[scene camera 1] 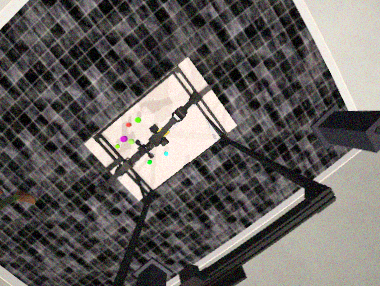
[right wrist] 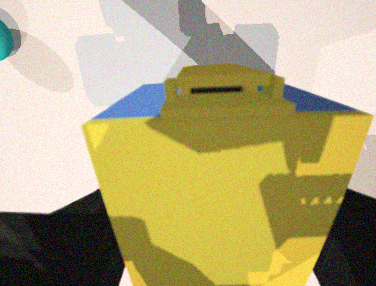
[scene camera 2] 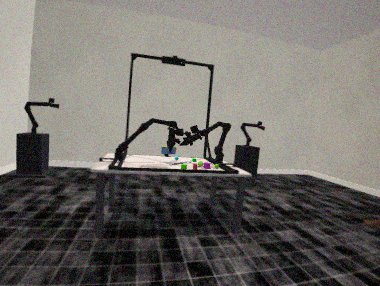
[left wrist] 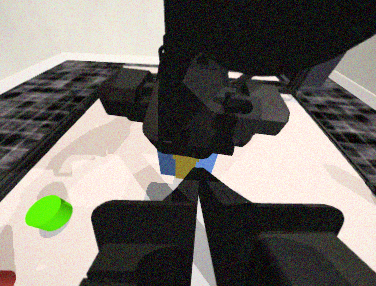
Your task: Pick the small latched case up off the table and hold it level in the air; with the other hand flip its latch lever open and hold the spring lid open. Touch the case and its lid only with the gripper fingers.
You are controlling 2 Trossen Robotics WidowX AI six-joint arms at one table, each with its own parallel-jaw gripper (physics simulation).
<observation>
I see my left gripper, my right gripper and a small case.
</observation>
